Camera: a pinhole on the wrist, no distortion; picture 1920 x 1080 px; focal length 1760.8 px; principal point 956.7 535.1 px. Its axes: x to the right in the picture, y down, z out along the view. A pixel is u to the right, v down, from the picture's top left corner.
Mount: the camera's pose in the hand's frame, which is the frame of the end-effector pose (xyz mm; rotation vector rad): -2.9 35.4 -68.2 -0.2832 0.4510 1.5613
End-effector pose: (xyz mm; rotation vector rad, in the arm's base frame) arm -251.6 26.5 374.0 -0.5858 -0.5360 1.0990
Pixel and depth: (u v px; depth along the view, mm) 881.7 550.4 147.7
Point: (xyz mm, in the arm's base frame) -354.7 79.8 358.3
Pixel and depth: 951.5 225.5 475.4
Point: -597.7 285.8 472.9
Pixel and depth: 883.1 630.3 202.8
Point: -405.0 92.3 379.6
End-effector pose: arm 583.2 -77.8 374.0 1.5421 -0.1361 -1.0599
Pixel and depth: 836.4 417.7 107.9
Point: 607.4 -131.8 434.2
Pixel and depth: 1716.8 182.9 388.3
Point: 679.5 -388.7 641.6
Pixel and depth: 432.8 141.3 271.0
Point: 537.2 -304.3 421.7
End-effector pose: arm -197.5 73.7 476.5 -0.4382 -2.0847 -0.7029
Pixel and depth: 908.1 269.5 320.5
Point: -282.8 345.7 495.2
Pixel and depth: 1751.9 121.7 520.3
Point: -200.3 626.8 632.8
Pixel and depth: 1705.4 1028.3 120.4
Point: -121.4 189.9 488.4
